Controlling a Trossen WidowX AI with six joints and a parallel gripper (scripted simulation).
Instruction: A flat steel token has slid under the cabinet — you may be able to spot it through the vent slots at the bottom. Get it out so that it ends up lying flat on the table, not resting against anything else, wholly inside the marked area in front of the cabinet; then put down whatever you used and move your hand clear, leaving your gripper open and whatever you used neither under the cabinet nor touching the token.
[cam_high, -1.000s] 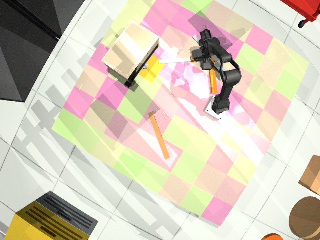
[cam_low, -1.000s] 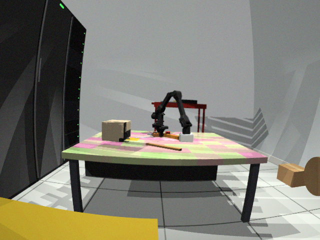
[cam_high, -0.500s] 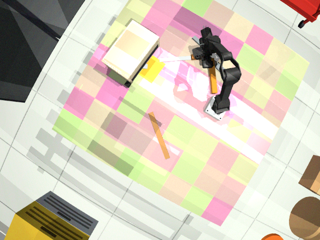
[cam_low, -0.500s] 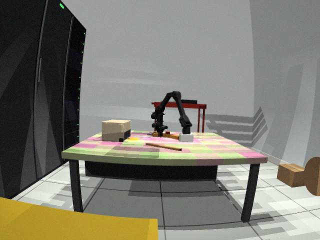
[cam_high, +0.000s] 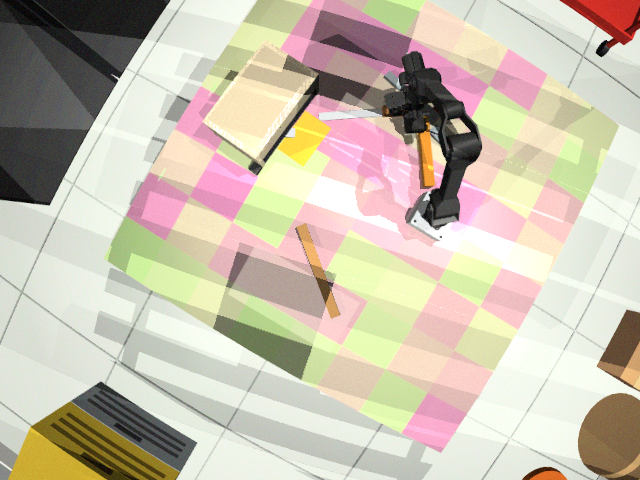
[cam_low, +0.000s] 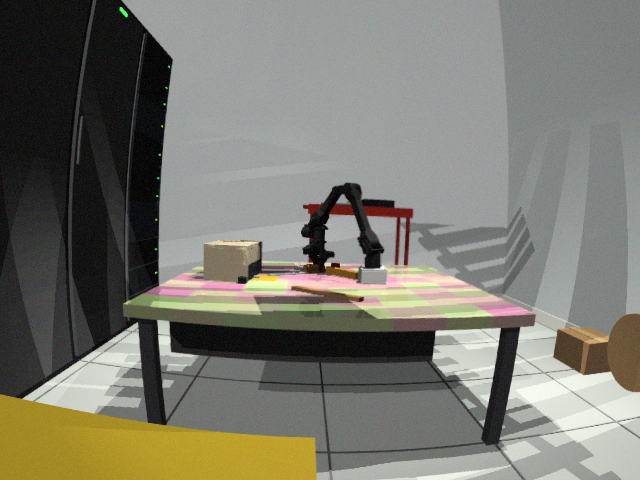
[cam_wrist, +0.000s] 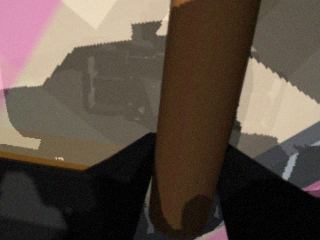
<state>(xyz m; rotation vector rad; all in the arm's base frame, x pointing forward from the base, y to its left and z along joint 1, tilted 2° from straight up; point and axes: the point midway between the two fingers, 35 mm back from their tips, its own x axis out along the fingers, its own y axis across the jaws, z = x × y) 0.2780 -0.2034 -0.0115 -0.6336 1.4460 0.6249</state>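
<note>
The grey tool lies 1 cm behind my gripper tip and 5 cm to the right of it. The rest, counted from my gripper tip: orange bar (13 cm behind, 6 cm to the left, 1 cm above); then dark screwdriver (7 cm ahead, 12 cm to the right); then red cube (8 cm behind, 8 cm to the right, 1 cm above).
</note>
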